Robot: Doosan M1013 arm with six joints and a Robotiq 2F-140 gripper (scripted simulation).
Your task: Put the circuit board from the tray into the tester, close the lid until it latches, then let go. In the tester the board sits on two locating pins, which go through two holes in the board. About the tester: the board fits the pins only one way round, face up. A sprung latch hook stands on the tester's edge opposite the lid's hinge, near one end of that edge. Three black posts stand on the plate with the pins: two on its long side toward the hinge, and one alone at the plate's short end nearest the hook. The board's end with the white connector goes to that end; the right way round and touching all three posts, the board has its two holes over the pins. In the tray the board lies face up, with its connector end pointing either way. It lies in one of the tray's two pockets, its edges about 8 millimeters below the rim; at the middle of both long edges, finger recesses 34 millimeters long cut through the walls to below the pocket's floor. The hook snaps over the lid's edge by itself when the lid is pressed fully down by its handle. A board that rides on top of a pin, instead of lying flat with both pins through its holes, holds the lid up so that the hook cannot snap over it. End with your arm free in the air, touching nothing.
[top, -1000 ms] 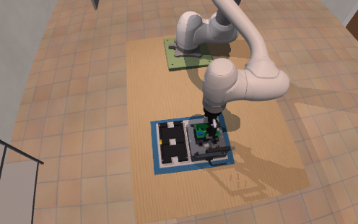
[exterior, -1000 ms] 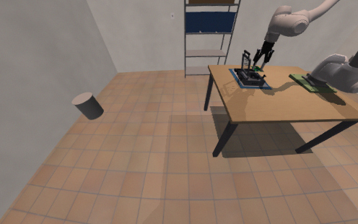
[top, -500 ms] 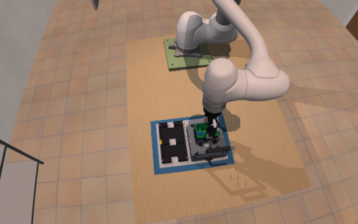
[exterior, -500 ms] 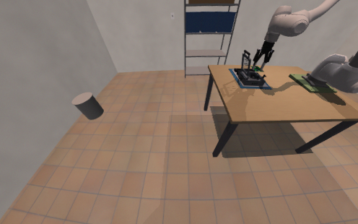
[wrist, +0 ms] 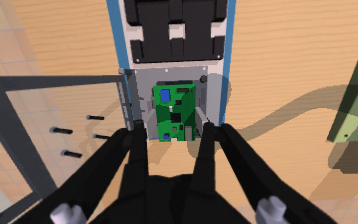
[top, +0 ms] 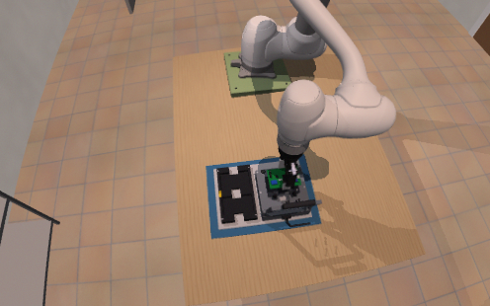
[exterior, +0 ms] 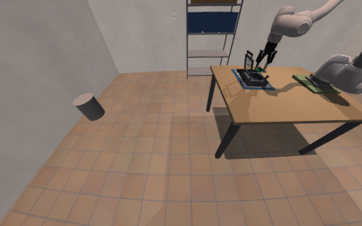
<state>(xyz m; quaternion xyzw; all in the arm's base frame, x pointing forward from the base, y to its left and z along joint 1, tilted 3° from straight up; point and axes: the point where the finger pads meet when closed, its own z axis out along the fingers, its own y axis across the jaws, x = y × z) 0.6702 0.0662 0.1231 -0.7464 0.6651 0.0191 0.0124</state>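
The pin plate is 10 mm ahead of my hand, 10 mm to the left of it and 80 mm below it. The rest, counted from my hand: tester lid: 120 mm ahead, 10 mm to the left, 30 mm above; green circuit board: 20 mm below.
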